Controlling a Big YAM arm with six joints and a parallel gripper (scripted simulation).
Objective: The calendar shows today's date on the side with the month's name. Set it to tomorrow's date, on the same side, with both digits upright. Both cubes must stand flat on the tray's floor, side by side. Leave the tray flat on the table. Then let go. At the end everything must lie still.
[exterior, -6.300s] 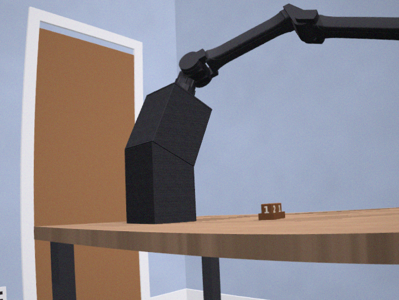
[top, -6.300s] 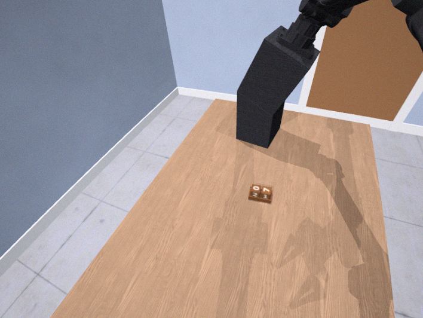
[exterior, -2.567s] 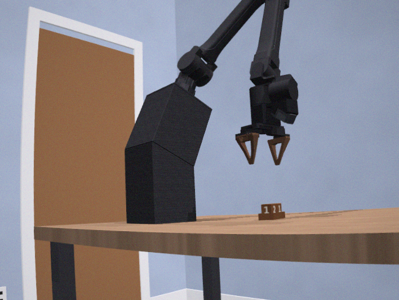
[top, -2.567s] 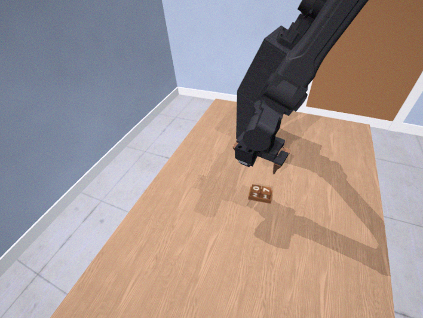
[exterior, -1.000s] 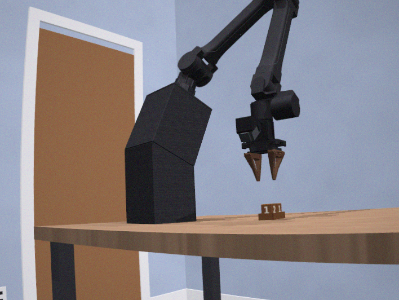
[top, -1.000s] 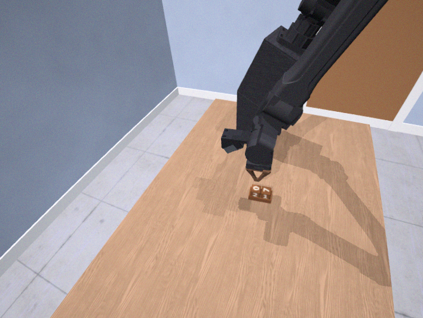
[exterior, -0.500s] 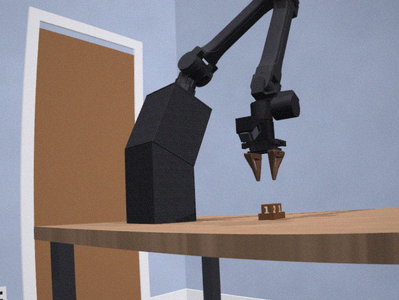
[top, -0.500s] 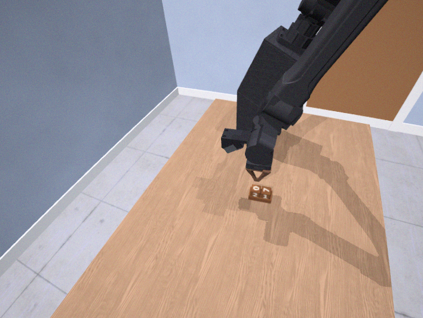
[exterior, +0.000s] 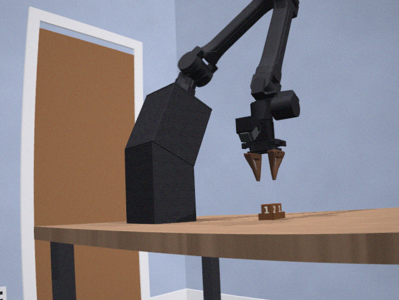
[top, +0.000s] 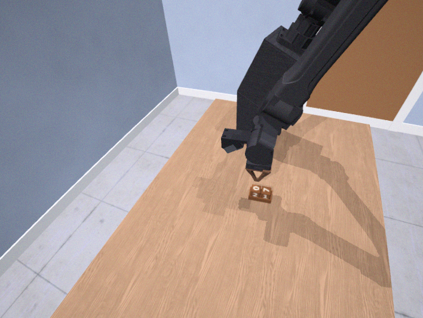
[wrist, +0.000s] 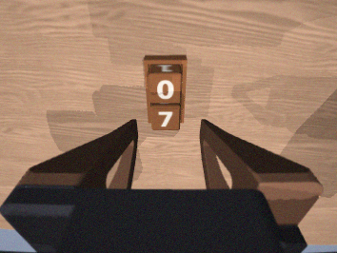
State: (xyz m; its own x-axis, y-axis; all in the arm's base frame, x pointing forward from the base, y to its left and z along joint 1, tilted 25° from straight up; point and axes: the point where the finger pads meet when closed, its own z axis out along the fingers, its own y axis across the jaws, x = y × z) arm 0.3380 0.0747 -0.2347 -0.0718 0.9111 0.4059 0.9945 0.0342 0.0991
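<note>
Right now my hand is 2 cm to the right of the brown tray and 10 cm above it.
</note>
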